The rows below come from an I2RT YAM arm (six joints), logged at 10 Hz.
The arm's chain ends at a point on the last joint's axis. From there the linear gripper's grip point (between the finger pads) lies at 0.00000 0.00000 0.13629 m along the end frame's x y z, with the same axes.
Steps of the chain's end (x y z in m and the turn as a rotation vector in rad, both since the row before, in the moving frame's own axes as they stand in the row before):
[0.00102 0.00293 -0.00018 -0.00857 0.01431 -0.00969]
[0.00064 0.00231 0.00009 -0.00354 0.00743 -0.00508]
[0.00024 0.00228 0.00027 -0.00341 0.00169 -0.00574]
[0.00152 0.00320 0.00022 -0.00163 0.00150 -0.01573]
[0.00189 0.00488 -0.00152 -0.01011 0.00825 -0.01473]
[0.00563 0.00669 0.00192 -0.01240 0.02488 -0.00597]
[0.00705 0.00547 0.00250 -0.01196 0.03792 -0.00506]
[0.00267 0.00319 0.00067 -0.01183 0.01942 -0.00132]
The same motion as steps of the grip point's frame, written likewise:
[0.00298 0.00409 -0.00020 -0.00857 0.01431 -0.00969]
[0.00165 0.00279 0.00009 -0.00354 0.00743 -0.00508]
[0.00047 0.00274 0.00027 -0.00341 0.00169 -0.00574]
[0.00173 0.00342 0.00022 -0.00163 0.00150 -0.01573]
[0.00302 0.00625 -0.00153 -0.01011 0.00825 -0.01473]
[0.00903 0.00837 0.00187 -0.01240 0.02488 -0.00597]
[0.01222 0.00709 0.00239 -0.01196 0.03792 -0.00506]
[0.00532 0.00480 0.00063 -0.01183 0.01942 -0.00132]

